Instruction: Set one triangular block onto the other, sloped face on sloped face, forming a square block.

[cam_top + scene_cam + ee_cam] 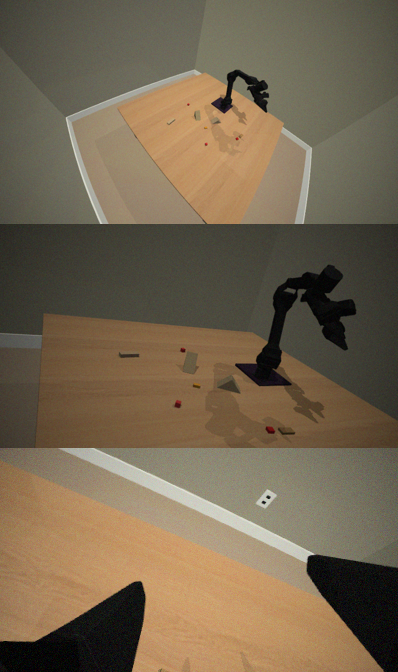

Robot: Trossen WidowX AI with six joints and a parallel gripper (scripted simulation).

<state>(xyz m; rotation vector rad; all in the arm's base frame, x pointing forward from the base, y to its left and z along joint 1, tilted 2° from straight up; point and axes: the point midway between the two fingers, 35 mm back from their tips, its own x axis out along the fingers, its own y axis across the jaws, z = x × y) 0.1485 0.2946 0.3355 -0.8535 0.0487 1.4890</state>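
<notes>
My gripper tip is now 7 cm short of the triangular block, 30 cm to the left of it and 29 cm above it. Round my gripper tip: yellow cube 20 cm ahead, 34 cm to the right, 31 cm below; small brown tile 6 cm ahead, 3 cm to the right, 31 cm below.
</notes>
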